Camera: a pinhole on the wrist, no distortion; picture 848 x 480 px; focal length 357.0 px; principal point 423.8 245.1 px. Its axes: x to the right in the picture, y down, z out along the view. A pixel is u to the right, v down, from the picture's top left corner.
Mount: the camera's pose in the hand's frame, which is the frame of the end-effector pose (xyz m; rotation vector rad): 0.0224 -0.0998 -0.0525 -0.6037 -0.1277 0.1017
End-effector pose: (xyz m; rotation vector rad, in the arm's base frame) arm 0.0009 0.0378 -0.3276 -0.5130 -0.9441 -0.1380
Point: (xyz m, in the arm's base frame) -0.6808 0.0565 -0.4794
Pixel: 29.1 11.5
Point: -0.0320 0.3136 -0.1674
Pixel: 595.4 296.7
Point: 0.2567 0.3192 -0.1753
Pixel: outside the picture
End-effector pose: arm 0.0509 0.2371 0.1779 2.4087 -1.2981 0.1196
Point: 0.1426 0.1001 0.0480
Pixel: 666.1 83.0
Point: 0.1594 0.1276 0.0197
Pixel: 629.8 7.2
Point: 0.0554 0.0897 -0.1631
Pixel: 474.1 67.2
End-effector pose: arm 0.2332 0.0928 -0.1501 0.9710 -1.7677 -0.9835
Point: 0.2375 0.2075 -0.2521
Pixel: 63.9 221.0
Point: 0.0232 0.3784 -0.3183
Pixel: 229.4 146.9
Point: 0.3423 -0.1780 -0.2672
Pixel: behind the camera
